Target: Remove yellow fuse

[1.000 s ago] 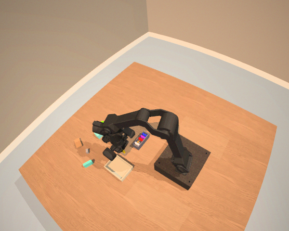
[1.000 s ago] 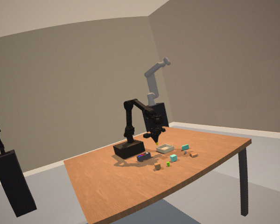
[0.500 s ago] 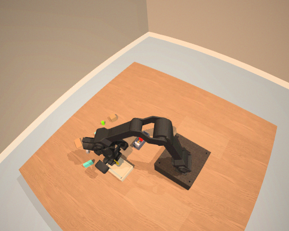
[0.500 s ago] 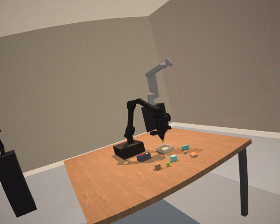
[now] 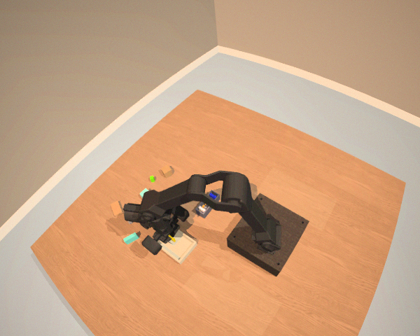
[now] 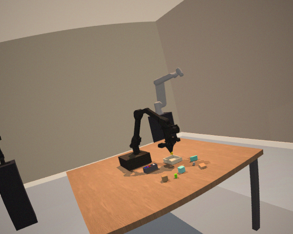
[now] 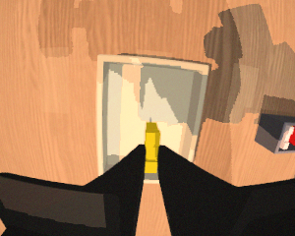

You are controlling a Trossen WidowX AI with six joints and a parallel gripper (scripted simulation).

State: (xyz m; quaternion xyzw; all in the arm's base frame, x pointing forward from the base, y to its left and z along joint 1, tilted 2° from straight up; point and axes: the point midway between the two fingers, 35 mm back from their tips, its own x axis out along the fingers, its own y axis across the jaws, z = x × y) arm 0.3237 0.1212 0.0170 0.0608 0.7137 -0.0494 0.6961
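Now: the tray 7 cm below my gripper tip. Round my gripper tip: yellow fuse (1 cm below).
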